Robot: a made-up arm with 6 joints. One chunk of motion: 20 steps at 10 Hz.
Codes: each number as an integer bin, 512 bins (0 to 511) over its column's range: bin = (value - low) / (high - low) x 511, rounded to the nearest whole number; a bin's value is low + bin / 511 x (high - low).
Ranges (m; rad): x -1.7..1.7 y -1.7..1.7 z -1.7..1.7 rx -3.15..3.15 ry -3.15..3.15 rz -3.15..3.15
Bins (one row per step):
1: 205 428 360 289 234 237
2: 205 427 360 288 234 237
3: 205 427 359 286 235 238
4: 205 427 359 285 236 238
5: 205 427 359 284 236 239
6: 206 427 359 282 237 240
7: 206 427 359 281 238 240
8: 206 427 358 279 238 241
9: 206 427 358 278 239 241
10: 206 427 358 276 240 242
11: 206 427 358 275 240 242
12: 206 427 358 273 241 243
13: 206 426 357 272 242 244
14: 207 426 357 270 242 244
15: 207 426 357 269 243 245
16: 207 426 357 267 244 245
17: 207 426 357 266 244 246
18: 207 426 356 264 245 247
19: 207 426 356 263 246 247
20: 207 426 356 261 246 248
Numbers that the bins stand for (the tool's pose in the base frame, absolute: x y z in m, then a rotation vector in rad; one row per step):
1: -0.3360 1.1477 0.6953 0.4130 -0.2651 -0.2281
2: -0.3360 1.1411 0.6953 0.4007 -0.2651 -0.2281
3: -0.3360 1.1411 0.6886 0.3760 -0.2527 -0.2158
4: -0.3360 1.1411 0.6886 0.3637 -0.2404 -0.2158
5: -0.3360 1.1411 0.6886 0.3514 -0.2404 -0.2034
6: -0.3294 1.1411 0.6886 0.3267 -0.2281 -0.1911
7: -0.3294 1.1411 0.6886 0.3144 -0.2158 -0.1911
8: -0.3294 1.1411 0.6820 0.2897 -0.2158 -0.1788
9: -0.3294 1.1411 0.6820 0.2774 -0.2034 -0.1788
10: -0.3294 1.1411 0.6820 0.2527 -0.1911 -0.1664
11: -0.3294 1.1411 0.6820 0.2404 -0.1911 -0.1664
12: -0.3294 1.1411 0.6820 0.2158 -0.1788 -0.1541
13: -0.3294 1.1344 0.6753 0.2034 -0.1664 -0.1418
14: -0.3227 1.1344 0.6753 0.1788 -0.1664 -0.1418
15: -0.3227 1.1344 0.6753 0.1664 -0.1541 -0.1295
16: -0.3227 1.1344 0.6753 0.1418 -0.1418 -0.1295
17: -0.3227 1.1344 0.6753 0.1295 -0.1418 -0.1171
18: -0.3227 1.1344 0.6687 0.1048 -0.1295 -0.1048
19: -0.3227 1.1344 0.6687 0.0925 -0.1171 -0.1048
20: -0.3227 1.1344 0.6687 0.0678 -0.1171 -0.0925

